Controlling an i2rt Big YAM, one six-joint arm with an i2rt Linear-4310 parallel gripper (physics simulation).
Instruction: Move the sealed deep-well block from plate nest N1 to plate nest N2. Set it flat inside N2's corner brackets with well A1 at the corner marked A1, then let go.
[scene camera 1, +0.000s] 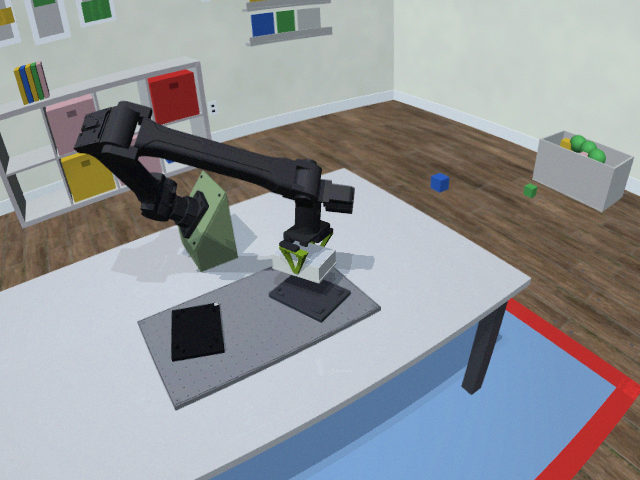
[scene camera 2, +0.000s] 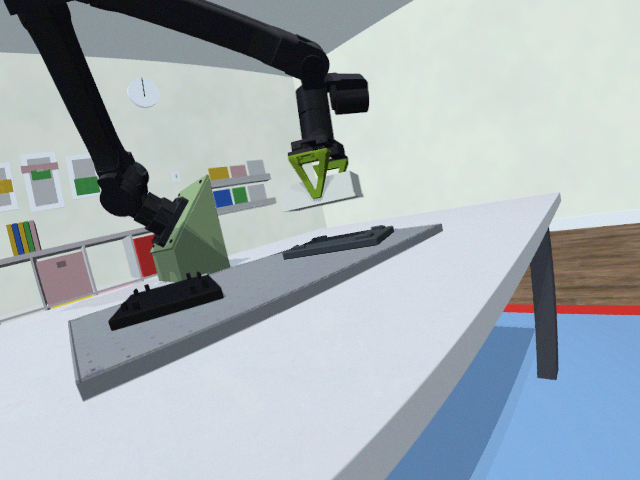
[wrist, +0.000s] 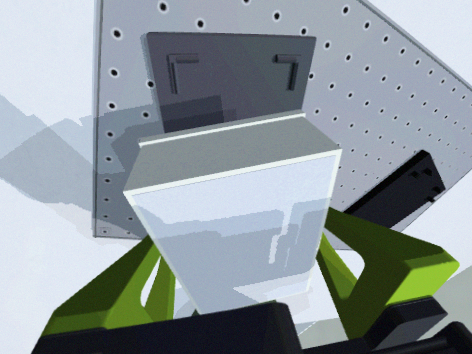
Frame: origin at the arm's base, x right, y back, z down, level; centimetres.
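Seen in the pictures: gripper, fingertip midpoint: (scene camera 1: 305, 264) (scene camera 2: 326, 199) (wrist: 238, 210); arm's base at its link origin: (scene camera 1: 195, 215) (scene camera 2: 172, 223).
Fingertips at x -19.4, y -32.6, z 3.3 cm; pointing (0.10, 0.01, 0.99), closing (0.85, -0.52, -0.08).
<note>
Offsets run from my fingertips to a thing's top centre. Level surfaces: height alone.
The sealed deep-well block {dz -3.6, dx +0.2, dy +0.4 cm} (scene camera 1: 316, 269) (scene camera 2: 342, 189) (wrist: 235, 200), white with a pale shiny seal, hangs roughly level above the dark grey nest N2 {dz +6.5, dx +0.5, dy -1.9 cm} (scene camera 1: 310, 300) (scene camera 2: 351, 242) (wrist: 225, 75), with air between them. My gripper (scene camera 1: 310, 256) (scene camera 2: 328, 187) (wrist: 238, 210) is shut on its sides with green fingers. In the wrist view the block is turned slightly against N2; two corner brackets show beyond it and the rest of N2 is hidden. The A1 marks of block and N2 cannot be read. The black nest N1 {dz +6.1, dx +29.4, dy -1.1 cm} (scene camera 1: 197, 330) (scene camera 2: 170, 300) (wrist: 395, 200) is unoccupied.
Both nests sit on the grey perforated board {dz +8.2, dx +15.3, dy -2.2 cm} (scene camera 1: 248, 330) (scene camera 2: 258, 295) (wrist: 360, 82) on the white table {dz +9.6 cm} (scene camera 1: 413, 289) (scene camera 2: 320, 361). The green angled arm mount (scene camera 1: 219, 227) (scene camera 2: 196, 248) stands behind the board.
</note>
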